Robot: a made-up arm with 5 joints.
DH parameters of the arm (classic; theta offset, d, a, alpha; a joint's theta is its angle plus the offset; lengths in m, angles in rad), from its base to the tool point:
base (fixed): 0 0 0.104 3.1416
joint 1: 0 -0.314 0.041 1.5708
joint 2: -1.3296 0 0.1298 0
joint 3: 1.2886 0 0.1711 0
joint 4: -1.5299 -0.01 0 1.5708
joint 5: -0.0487 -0.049 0 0
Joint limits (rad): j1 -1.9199..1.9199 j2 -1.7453..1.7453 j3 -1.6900..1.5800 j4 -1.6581..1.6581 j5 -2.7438..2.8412
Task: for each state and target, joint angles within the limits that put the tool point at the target. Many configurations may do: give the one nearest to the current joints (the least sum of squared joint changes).
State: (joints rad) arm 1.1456 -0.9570 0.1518 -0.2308 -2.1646
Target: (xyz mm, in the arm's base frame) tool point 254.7 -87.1 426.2
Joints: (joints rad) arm 0.4666 -0.9733 0.9467 -0.0570 -2.1646
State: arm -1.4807 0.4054 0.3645 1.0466 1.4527
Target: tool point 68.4 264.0 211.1
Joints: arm -1.7424 0.7755 0.0629 0.8286 1.4527
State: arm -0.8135 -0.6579 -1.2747 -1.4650 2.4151
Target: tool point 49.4 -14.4 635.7
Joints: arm -0.0797 -0.5122 -1.1396 -0.9109 2.4151
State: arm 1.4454 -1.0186 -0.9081 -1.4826 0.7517
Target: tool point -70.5 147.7 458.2
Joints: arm 0.7462 -1.2803 -1.0765 -1.6546 0.7517
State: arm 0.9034 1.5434 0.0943 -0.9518 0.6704
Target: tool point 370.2 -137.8 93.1
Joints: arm 0.4443 1.7453 -0.7718 -0.2864 0.6704
